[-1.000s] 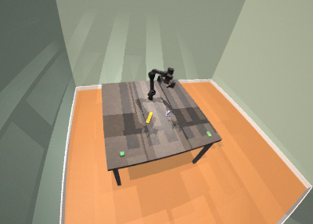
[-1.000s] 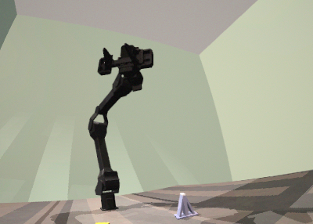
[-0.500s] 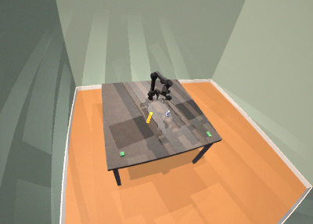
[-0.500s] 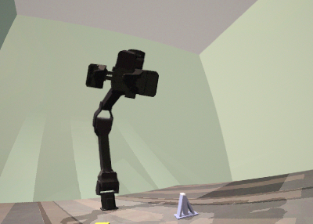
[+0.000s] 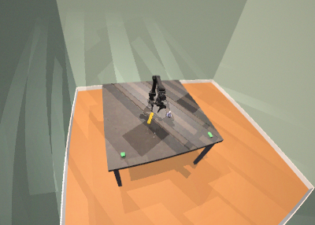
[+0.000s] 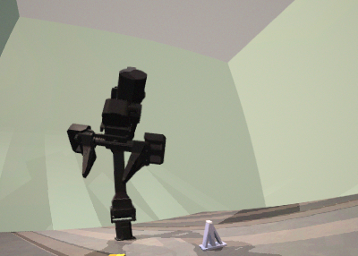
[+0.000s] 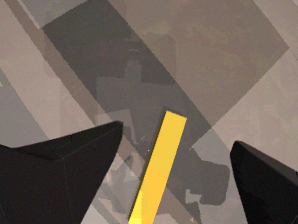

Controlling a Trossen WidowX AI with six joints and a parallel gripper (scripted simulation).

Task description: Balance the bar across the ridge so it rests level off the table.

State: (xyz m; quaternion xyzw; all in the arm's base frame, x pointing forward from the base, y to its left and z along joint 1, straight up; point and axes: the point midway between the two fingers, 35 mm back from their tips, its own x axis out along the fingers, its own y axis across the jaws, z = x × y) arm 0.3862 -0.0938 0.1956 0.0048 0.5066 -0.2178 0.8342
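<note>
My gripper tip is now 16 cm above the yellow bar, 5 cm past it and 1 cm to the left of it. From my gripper tip the other things lie so: small grey ridge stand (23 cm to the left, 14 cm below, 6 cm behind).
</note>
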